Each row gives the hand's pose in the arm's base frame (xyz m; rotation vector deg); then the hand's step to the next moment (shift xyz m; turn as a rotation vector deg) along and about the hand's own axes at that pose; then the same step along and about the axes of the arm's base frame.
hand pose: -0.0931 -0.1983 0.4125 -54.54 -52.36 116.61
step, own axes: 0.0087 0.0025 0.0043 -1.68 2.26 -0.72
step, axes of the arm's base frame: -0.0085 0.0045 -0.0028 0.75 -2.29 -1.63
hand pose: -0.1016 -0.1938 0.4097 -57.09 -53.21 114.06
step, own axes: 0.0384 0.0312 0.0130 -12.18 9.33 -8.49
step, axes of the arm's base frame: -0.0368 0.0130 -0.0331 10.14 -12.25 -7.39
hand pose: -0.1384 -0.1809 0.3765 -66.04 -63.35 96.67
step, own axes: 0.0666 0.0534 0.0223 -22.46 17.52 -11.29
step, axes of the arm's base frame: -0.0463 0.0407 -0.0631 14.49 -23.65 -13.03
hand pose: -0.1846 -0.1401 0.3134 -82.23 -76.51 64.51
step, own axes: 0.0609 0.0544 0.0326 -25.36 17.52 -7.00
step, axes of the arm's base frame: -0.0178 0.0575 -0.0641 10.25 -26.51 -13.83
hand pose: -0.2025 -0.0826 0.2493 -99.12 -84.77 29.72
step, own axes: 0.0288 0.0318 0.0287 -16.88 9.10 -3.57
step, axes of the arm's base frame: 0.0059 0.0356 -0.0369 4.39 -17.29 -7.89
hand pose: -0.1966 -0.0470 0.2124 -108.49 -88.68 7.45
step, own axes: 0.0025 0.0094 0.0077 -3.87 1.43 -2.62
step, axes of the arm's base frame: 0.0049 0.0050 -0.0103 1.32 -4.71 -0.07
